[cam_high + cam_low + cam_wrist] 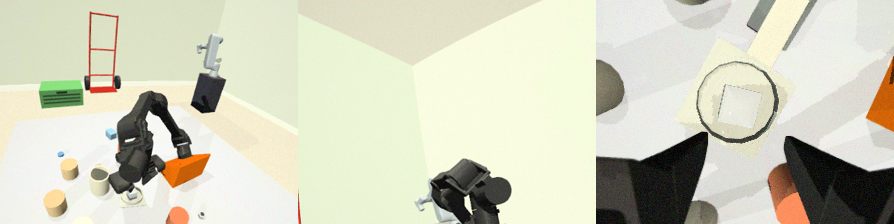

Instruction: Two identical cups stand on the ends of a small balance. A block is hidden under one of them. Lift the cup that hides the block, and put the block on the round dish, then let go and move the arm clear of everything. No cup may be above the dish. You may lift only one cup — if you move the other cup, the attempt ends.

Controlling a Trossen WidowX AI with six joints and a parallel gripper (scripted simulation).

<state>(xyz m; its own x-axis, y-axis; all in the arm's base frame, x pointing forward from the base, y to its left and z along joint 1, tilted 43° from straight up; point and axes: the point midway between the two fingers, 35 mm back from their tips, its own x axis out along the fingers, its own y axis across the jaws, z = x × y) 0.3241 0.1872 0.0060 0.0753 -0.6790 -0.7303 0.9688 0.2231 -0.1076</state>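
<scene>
Now: gripper tip 4 cm above the white block, 1 cm to the left of it and 1 cm short of it. Round my gripper tip: beige mug 13 cm to the right, 10 cm ahead, 9 cm below; then orange cup 13 cm to the left, 12 cm behind, 9 cm below; then hex nut 24 cm behind, 13 cm to the left, 12 cm below.
</scene>
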